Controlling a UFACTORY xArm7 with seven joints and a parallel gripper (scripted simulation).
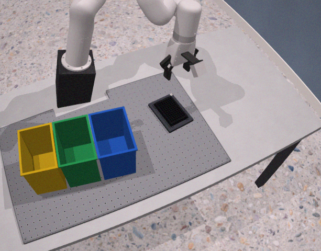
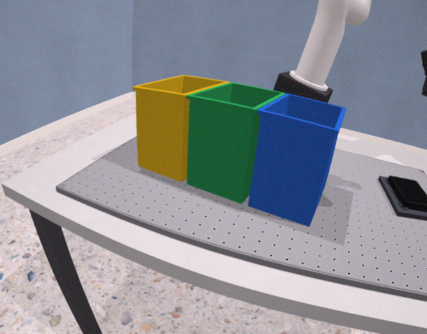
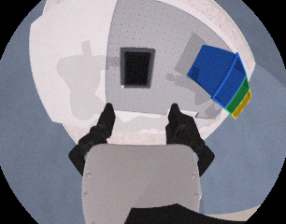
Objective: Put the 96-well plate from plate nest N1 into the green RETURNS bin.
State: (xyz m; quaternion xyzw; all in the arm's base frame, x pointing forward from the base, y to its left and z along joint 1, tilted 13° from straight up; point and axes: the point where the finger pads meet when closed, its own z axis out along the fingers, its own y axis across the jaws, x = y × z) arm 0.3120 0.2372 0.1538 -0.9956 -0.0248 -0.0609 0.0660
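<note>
The black 96-well plate lies 23 cm below my hand. Also, from my hand: blue bin: 30 cm to the right, 16 cm below, 6 cm ahead; dark plate nest: 24 cm below; green bin: 43 cm to the right, 16 cm below, 2 cm ahead.
</note>
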